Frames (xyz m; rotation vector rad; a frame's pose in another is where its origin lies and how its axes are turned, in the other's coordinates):
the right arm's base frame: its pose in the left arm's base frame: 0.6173 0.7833 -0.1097 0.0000 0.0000 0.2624
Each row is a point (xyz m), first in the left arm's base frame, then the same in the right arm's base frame.
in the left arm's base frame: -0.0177 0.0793 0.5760
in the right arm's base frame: -0.7959 -0.5152 0.6857
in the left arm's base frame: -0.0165 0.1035 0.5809
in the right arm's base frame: -0.7884 -0.4921 0.6906
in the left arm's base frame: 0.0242 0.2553 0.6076
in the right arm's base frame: -0.7098 -0.3561 0.7173
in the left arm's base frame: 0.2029 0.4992 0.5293
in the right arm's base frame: -0.4739 -0.1669 0.6390
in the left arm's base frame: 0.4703 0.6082 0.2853
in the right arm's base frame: -0.1874 -0.1310 0.3950
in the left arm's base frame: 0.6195 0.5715 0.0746
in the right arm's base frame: -0.0528 -0.2051 0.1843
